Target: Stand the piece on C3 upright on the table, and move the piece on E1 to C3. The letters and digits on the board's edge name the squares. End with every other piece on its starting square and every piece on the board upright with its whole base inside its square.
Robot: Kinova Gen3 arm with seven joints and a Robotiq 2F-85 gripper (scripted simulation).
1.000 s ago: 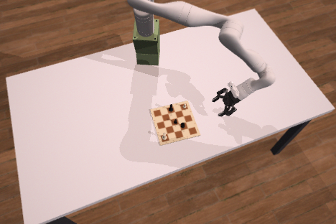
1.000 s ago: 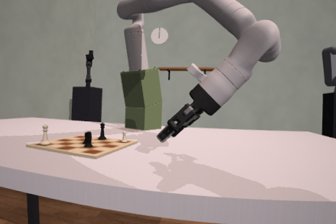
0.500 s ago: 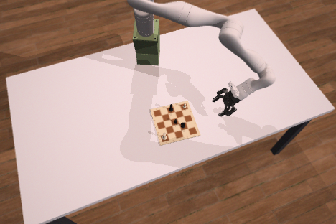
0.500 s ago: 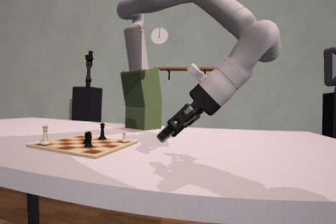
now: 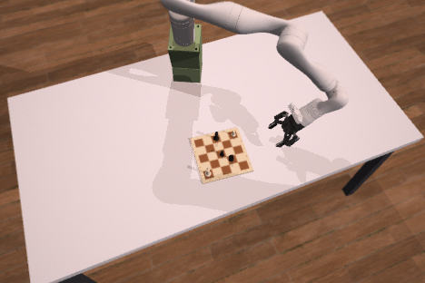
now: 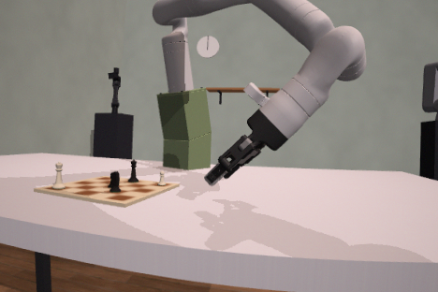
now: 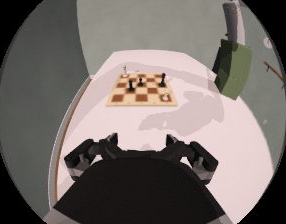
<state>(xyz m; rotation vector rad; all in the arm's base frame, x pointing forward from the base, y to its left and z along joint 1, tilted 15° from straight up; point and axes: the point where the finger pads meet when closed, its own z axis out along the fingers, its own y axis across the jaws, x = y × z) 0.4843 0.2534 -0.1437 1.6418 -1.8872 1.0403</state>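
Now: the black pawn 230 mm to the right of my hand and 30 mm below it. The rest, counted from my hand: white pawn 80 mm behind, 150 mm to the right, 30 mm below; black piece 80 mm behind, 230 mm to the right, 20 mm below; chessboard 230 mm to the right, 40 mm below.
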